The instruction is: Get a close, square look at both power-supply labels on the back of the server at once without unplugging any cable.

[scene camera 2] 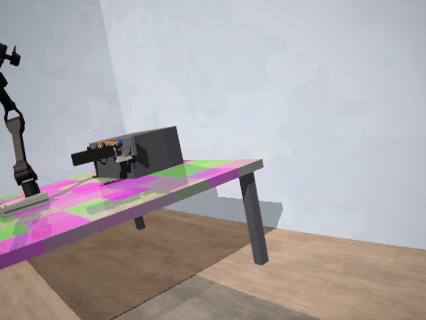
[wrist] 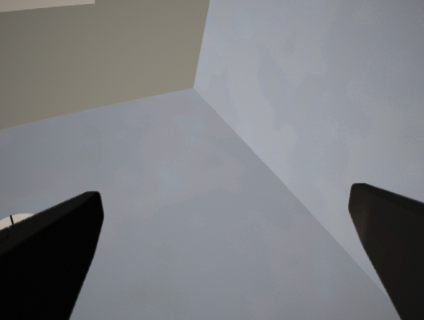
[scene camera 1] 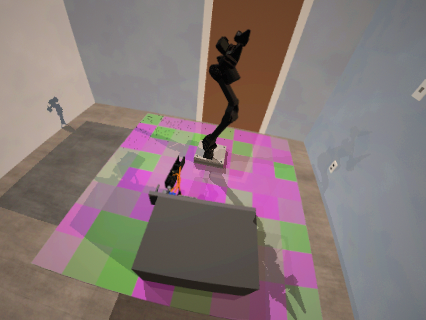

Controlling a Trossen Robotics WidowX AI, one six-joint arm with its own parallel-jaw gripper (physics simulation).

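Where they show: gripper, between the fingertips: (scene camera 2: pixel 6 42) (wrist: pixel 227 201) (scene camera 1: pixel 246 37); arm's base, origin of its link: (scene camera 2: pixel 32 194) (scene camera 1: pixel 208 155).
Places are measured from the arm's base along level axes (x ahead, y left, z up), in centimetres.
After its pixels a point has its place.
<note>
The server (scene camera 1: pixel 200 245) @[x 65.0, y 8.5, z 15.9 cm] (scene camera 2: pixel 157 152) @[x 63.0, y -13.6, z 4.7 cm] is a dark grey box on the table. Its back, with the cables, faces the arm's base. Orange and blue cables (scene camera 1: pixel 179 180) @[x 37.7, y -8.2, z 16.0 cm] (scene camera 2: pixel 107 144) bunch at one end of that back, by a black arm-like part (scene camera 1: pixel 172 172) @[x 32.9, y -13.4, z 14.7 cm] (scene camera 2: pixel 85 157) @[x 24.7, y -14.9, z 11.6 cm] that sticks out. The power-supply labels cannot be made out in any view. My gripper (wrist: pixel 227 201) @[x 5.8, y 9.0, z 73.4 cm] is open and empty, raised high above the arm's base, well away from the server. The wrist view shows walls and ceiling between the fingertips.
The arm's base plate (scene camera 1: pixel 212 161) @[x 4.8, y 3.8, z 0.0 cm] (scene camera 2: pixel 25 204) @[x -5.5, y -9.2, z -1.9 cm] sits on the pink and green checkered table (scene camera 1: pixel 115 235) @[x 63.8, y -33.3, z -4.8 cm] (scene camera 2: pixel 175 192) @[x 37.5, y -64.3, z -5.3 cm], on the cable side of the server. A brown door (scene camera 1: pixel 255 55) stands behind the arm. Blue-grey walls surround the table.
</note>
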